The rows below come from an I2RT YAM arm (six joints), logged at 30 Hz.
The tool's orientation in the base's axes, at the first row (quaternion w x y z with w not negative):
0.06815 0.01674 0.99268 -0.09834
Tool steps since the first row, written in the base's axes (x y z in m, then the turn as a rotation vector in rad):
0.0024 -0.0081 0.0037 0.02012 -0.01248 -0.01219
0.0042 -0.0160 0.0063 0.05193 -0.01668 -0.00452
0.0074 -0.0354 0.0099 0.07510 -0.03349 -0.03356
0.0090 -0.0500 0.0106 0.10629 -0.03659 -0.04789
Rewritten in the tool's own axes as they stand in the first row. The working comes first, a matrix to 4 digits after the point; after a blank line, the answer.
The tool's axes in the first row as the columns of a matrix, in the base's axes (used below as rounded here):
-0.9902 0.0466 0.1320
0.0198 0.9801 -0.1975
-0.1386 -0.1930 -0.9714

-0.0030 -0.0085 -0.0017 -0.01848 -0.00894 0.01696
-0.0053 -0.0167 -0.0024 -0.05112 -0.01306 0.01454
-0.0094 -0.0363 -0.0016 -0.07038 -0.02285 0.04913
-0.0114 -0.0506 0.0008 -0.09934 -0.02167 0.06778

